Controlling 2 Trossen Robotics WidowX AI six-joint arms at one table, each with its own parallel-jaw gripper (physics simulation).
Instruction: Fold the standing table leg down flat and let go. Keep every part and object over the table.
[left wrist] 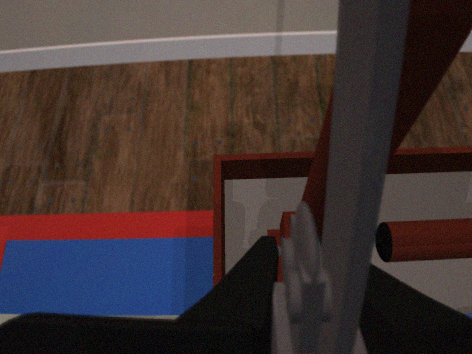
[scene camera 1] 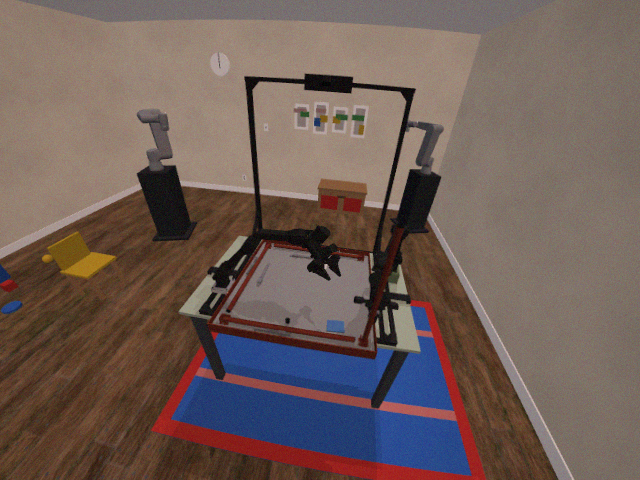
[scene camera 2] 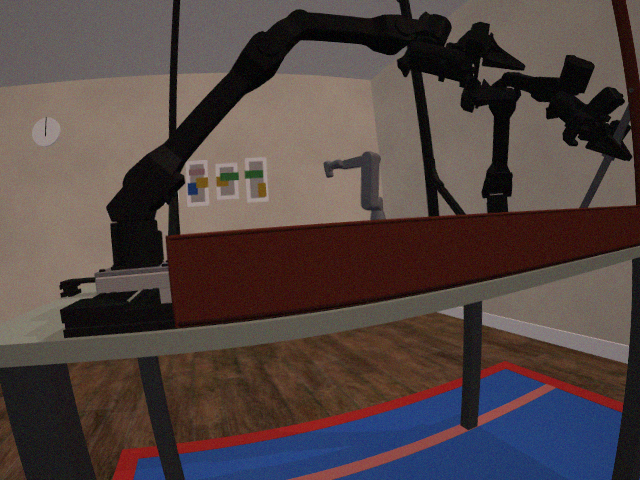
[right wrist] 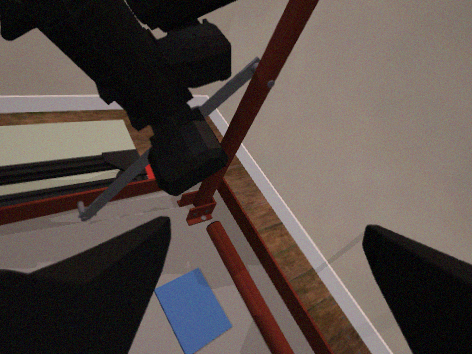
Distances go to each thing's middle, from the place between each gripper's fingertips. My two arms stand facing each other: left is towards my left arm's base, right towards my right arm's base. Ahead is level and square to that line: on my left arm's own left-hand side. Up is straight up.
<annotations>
Now: the grey folding brace (left wrist: 308,289) 160 mm to the left of my right hand, 140 mm below it and 100 mm ahead of it.
I see my left gripper 4 cm past the grey folding brace and 1 cm to the right of it.
</annotations>
